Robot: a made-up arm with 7 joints. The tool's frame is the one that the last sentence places. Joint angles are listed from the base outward.
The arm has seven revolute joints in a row. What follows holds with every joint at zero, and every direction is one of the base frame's. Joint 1 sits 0.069 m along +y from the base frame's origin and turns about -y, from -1.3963 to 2 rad. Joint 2 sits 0.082 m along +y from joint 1 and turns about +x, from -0.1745 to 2 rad. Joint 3 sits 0.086 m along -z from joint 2 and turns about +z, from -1.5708 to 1.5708 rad. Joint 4 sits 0.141 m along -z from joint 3 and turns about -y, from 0 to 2.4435 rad. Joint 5 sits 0.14 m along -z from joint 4 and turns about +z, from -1.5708 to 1.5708 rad. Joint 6 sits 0.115 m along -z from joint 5 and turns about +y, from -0.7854 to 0.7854 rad. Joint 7 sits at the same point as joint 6 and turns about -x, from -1.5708 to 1.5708 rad. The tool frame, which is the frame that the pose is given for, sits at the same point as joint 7; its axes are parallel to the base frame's.
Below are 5 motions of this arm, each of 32 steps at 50 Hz.
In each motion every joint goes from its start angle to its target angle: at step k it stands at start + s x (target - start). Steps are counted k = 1, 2, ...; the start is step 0. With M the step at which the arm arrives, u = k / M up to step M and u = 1 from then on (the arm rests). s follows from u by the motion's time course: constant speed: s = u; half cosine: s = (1 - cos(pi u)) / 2; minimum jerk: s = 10 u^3 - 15 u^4 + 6 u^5.
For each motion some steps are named. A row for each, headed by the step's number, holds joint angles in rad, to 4 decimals.
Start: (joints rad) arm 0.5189 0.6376 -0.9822 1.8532 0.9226 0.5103 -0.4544
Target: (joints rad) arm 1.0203 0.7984 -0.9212 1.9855 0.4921 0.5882 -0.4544
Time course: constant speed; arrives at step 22
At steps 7, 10, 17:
7: 0.6784 0.6888 -0.9628 1.8953 0.7856 0.5351 -0.4544
10: 0.7468 0.7107 -0.9545 1.9133 0.7269 0.5457 -0.4544
17: 0.9063 0.7619 -0.9351 1.9554 0.5899 0.5705 -0.4544

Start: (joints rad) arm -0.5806 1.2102 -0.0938 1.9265 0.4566 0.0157 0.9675
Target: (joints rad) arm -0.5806 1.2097 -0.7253 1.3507 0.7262 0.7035 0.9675
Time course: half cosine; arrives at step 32
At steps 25, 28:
25: -0.5806 1.2098 -0.6536 1.4161 0.6956 0.6254 0.9675
28: -0.5806 1.2097 -0.7013 1.3726 0.7159 0.6773 0.9675

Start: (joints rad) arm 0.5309 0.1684 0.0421 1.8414 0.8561 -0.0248 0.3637
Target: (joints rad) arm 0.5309 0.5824 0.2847 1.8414 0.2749 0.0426 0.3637
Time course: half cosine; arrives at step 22
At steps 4, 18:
4: 0.5309 0.2013 0.0614 1.8414 0.8100 -0.0195 0.3637
18: 0.5309 0.5495 0.2654 1.8414 0.3210 0.0373 0.3637

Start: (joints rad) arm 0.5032 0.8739 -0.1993 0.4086 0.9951 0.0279 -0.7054
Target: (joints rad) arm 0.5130 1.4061 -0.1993 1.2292 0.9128 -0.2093 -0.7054
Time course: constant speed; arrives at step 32
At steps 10, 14, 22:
10: 0.5063 1.0402 -0.1993 0.6650 0.9694 -0.0462 -0.7054
14: 0.5075 1.1067 -0.1993 0.7676 0.9591 -0.0759 -0.7054
22: 0.5099 1.2398 -0.1993 0.9728 0.9385 -0.1352 -0.7054

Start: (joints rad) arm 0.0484 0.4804 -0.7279 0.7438 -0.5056 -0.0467 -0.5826
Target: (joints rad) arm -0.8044 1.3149 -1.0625 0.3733 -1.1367 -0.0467 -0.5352
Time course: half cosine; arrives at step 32
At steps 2, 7, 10, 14, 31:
2: 0.0402 0.4884 -0.7311 0.7402 -0.5117 -0.0467 -0.5821
7: -0.0484 0.5751 -0.7659 0.7018 -0.5772 -0.0467 -0.5772
10: -0.1411 0.6658 -0.8023 0.6615 -0.6458 -0.0467 -0.5721
14: -0.2948 0.8162 -0.8626 0.5947 -0.7596 -0.0467 -0.5635
31: -0.8023 1.3129 -1.0617 0.3742 -1.1352 -0.0467 -0.5353

